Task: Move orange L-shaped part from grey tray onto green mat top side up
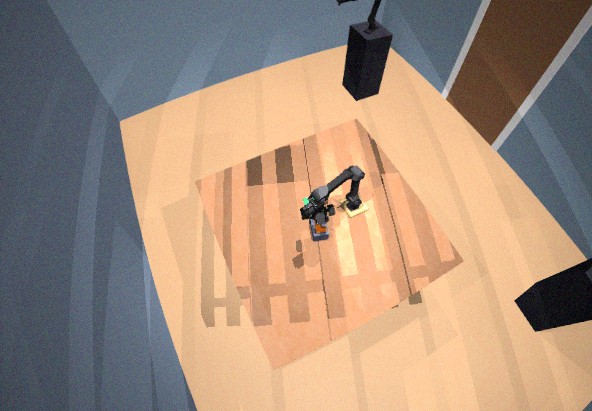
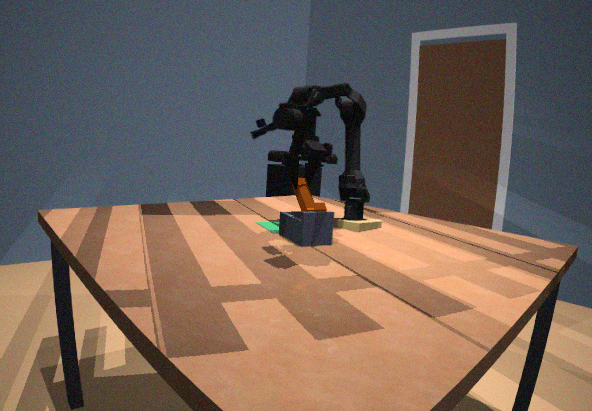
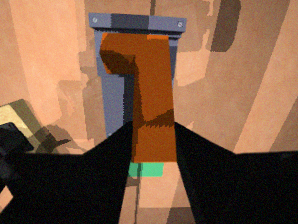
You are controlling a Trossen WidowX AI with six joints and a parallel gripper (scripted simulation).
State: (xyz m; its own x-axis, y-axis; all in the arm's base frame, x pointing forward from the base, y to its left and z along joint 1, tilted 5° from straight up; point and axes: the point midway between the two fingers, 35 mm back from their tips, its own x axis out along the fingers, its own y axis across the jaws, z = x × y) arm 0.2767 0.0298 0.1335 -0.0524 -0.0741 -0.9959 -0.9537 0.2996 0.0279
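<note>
The green mat lies 60 mm behind my gripper tip, 130 mm to the right of it and 150 mm below it. From my gripper tip the other things lie so: orange L-shaped part (10 mm behind, 30 mm to the left, 30 mm below).
</note>
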